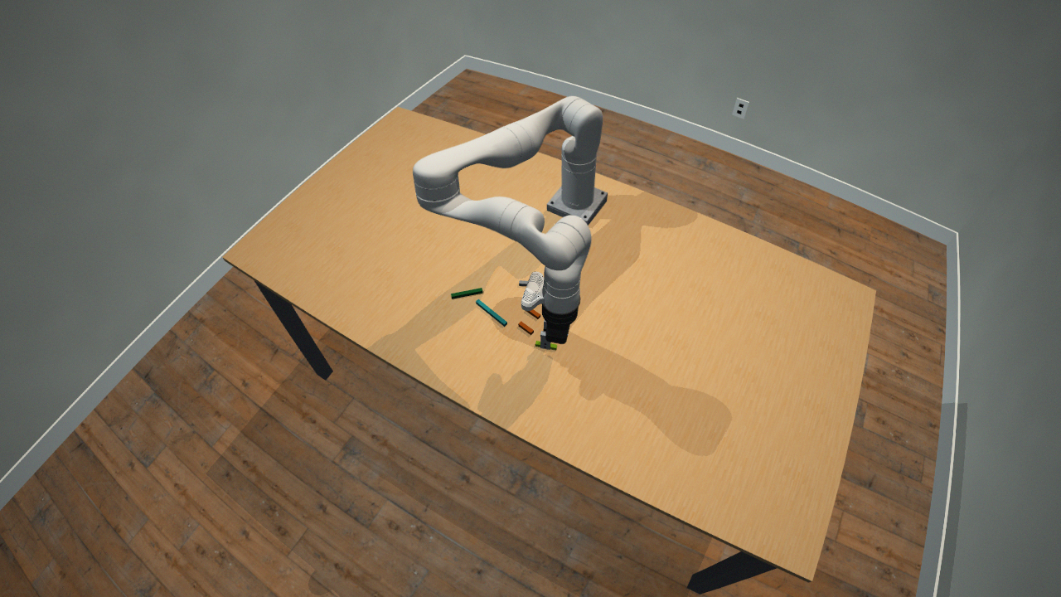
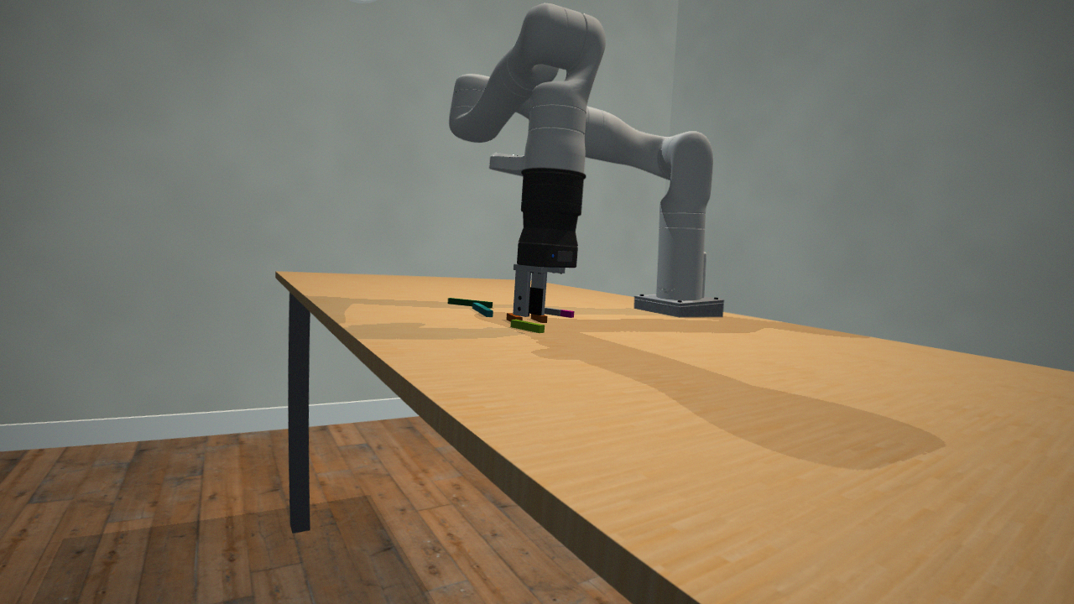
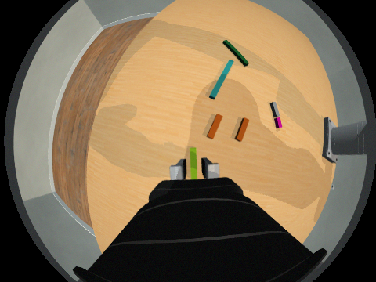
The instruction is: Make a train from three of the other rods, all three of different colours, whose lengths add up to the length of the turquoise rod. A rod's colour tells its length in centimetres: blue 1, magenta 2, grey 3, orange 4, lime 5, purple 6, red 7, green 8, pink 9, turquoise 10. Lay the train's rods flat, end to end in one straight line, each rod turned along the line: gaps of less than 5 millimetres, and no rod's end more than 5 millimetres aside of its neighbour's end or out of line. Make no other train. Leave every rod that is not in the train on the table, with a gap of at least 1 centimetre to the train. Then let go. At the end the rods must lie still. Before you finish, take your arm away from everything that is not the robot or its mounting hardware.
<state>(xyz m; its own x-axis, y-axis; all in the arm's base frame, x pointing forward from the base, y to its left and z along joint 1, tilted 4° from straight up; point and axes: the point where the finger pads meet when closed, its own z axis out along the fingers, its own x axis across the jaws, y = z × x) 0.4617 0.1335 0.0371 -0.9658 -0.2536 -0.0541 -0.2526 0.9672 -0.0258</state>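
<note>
Now: the lime rod 30 mm below my hand. Also, from my hand: grey rod 140 mm behind, 130 mm to the right, 30 mm below; turquoise rod 160 mm to the right, 30 mm below, 20 mm behind; magenta rod 150 mm behind, 110 mm to the right, 30 mm below.
</note>
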